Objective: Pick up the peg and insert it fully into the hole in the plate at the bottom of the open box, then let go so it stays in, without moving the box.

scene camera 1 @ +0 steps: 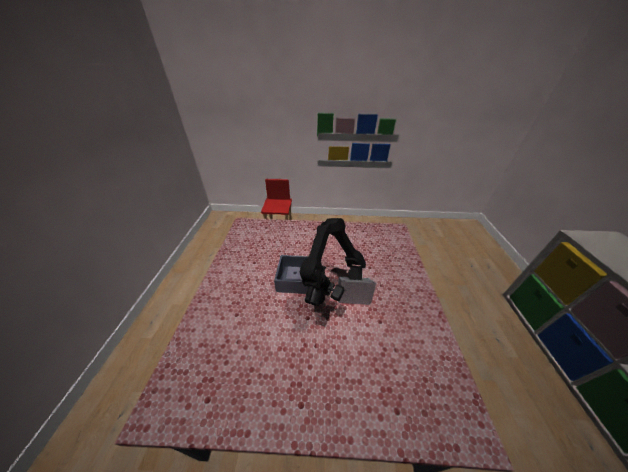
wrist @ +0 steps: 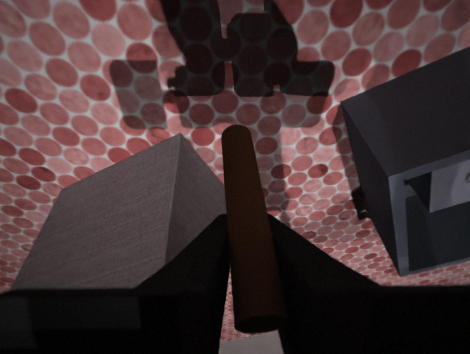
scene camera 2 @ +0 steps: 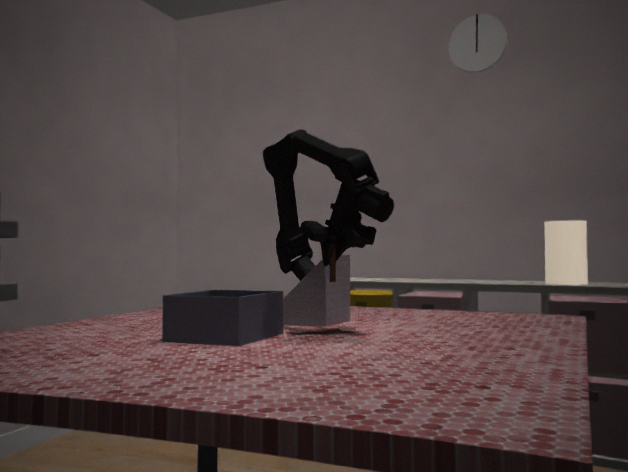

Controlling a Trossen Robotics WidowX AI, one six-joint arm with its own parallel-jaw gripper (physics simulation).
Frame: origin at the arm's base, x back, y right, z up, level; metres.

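Seen in the pictures: gripper, fingertip midpoint: (scene camera 1: pixel 325 289) (wrist: pixel 244 224) (scene camera 2: pixel 327 265); arm's base, origin of the base link: (scene camera 1: pixel 355 279) (scene camera 2: pixel 313 279).
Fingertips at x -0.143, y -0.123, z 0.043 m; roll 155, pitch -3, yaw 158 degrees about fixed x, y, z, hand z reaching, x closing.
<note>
Pixels of each thing's top centre, then the offset from my fingertips to it. Level surfaces: height alone.
- brown round peg, middle of its top: (wrist: pixel 259 326) (scene camera 2: pixel 332 247) dx -0.006, dy -0.017, dz +0.043 m
- open dark grey-blue box, middle of its top: (scene camera 2: pixel 225 293) (scene camera 1: pixel 294 267) dx -0.186, dy +0.158, dz -0.057 m
- pale plate, middle of its top: (scene camera 1: pixel 295 272) dx -0.187, dy +0.158, dz -0.094 m
- table, its level: dz -0.155 m
The brown round peg (scene camera 2: pixel 333 272) (wrist: pixel 244 185) is upright between the fingers of my gripper (scene camera 2: pixel 332 253) (wrist: pixel 244 224), which is shut on it. The peg's lower end is in the air, well above the table. In scene camera 1 the arm hides the peg. The open dark grey-blue box (scene camera 1: pixel 289 285) (scene camera 2: pixel 200 318) (wrist: pixel 420 120) stands apart from the gripper, left of it in both scene views and at the right in the wrist view. The pale plate (scene camera 1: pixel 287 274) (wrist: pixel 445 192) is inside the box; its small dark hole shows in scene camera 1. In scene camera 2 the box walls hide the plate.
A grey wedge-shaped block (scene camera 1: pixel 357 291) (scene camera 2: pixel 337 299) (wrist: pixel 115 215) stands close to the gripper, right of the box in the scene views and left of the peg in the wrist view. The table (scene camera 1: pixel 304 385) (scene camera 2: pixel 355 385) has a red and pink dotted top.
</note>
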